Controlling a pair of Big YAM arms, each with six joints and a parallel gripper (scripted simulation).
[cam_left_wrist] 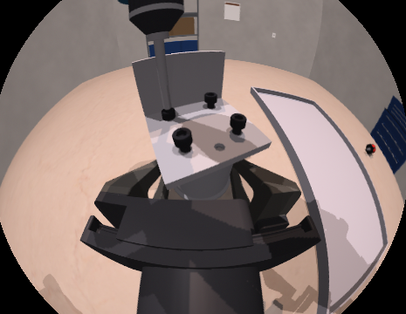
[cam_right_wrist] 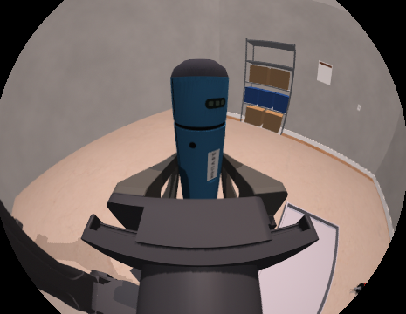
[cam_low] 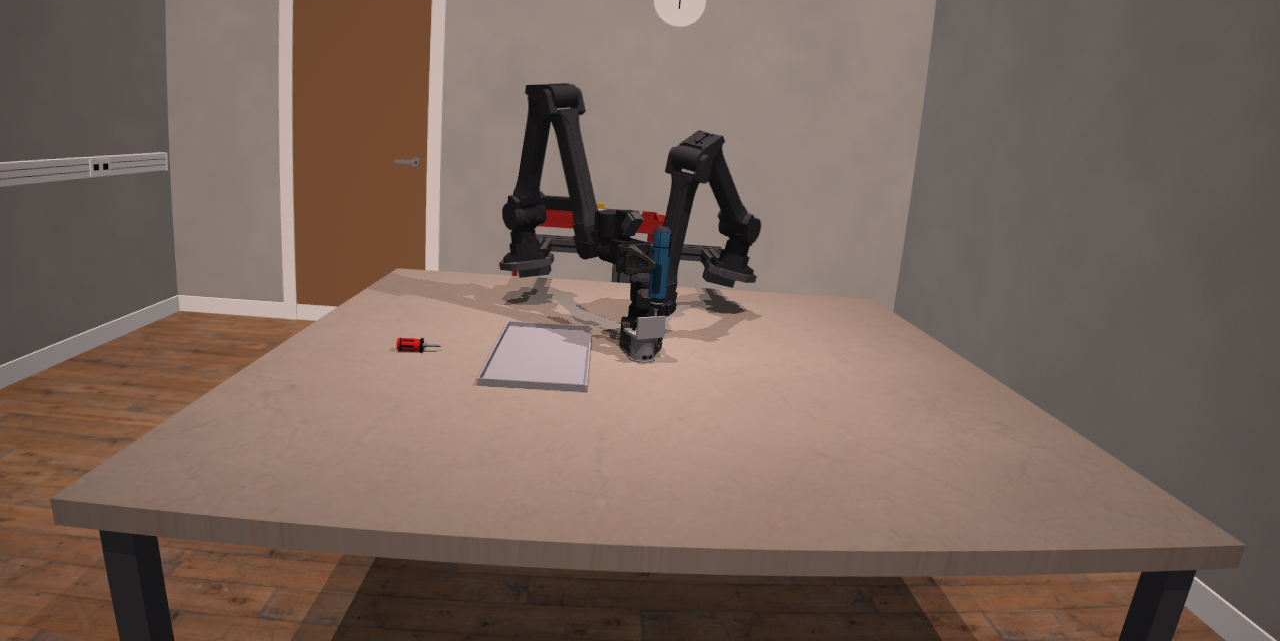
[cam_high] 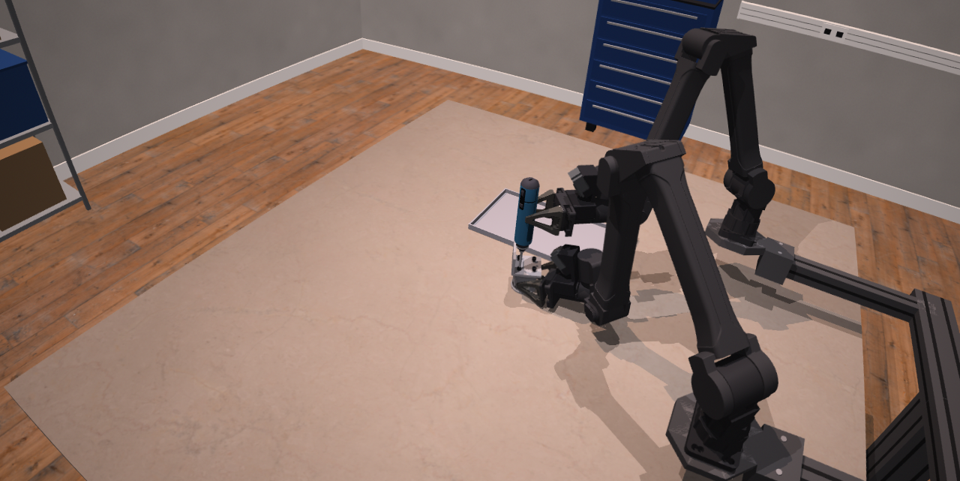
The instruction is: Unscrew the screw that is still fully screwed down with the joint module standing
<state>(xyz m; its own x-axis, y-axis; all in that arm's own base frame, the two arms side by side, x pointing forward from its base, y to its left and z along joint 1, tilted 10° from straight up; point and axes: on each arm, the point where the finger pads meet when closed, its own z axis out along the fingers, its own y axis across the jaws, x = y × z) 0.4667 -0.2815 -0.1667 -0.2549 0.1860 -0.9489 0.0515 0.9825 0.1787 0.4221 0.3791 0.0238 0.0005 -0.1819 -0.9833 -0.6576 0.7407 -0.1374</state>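
Now: left hand 1 cm below the joint module. The rest, counted from my left hand: flat grey tray 23 cm to the right, 2 cm below; red-handled screwdriver 51 cm to the right, 1 cm below; grey l-shaped bracket 5 cm above.
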